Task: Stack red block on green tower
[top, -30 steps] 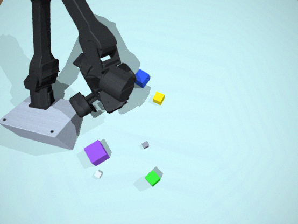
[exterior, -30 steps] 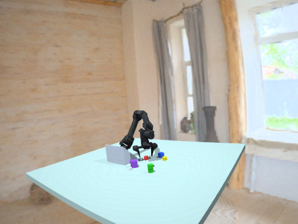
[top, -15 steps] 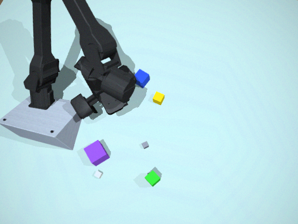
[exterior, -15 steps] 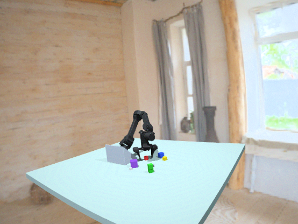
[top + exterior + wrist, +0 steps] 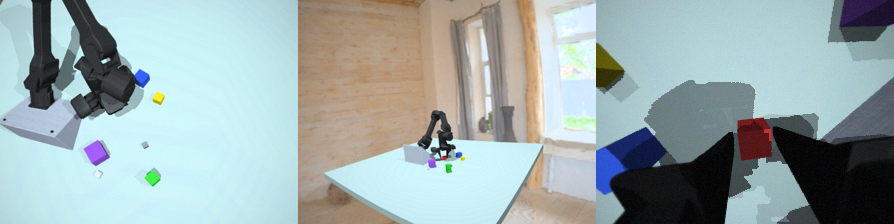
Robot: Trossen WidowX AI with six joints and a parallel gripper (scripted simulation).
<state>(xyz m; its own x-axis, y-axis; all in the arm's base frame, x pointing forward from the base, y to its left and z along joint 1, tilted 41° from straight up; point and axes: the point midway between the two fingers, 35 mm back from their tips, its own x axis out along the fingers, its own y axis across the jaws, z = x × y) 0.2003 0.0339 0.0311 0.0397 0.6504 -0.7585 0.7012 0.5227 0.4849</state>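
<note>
Now: the blue block 80 mm ahead of my gripper tip, 90 mm to the left of it and 10 mm above it. The rest, counted from my gripper tip: yellow block: 150 mm ahead, 30 mm to the left, 10 mm above; purple block: 160 mm to the right, 20 mm above; red block: 10 mm above.
</note>
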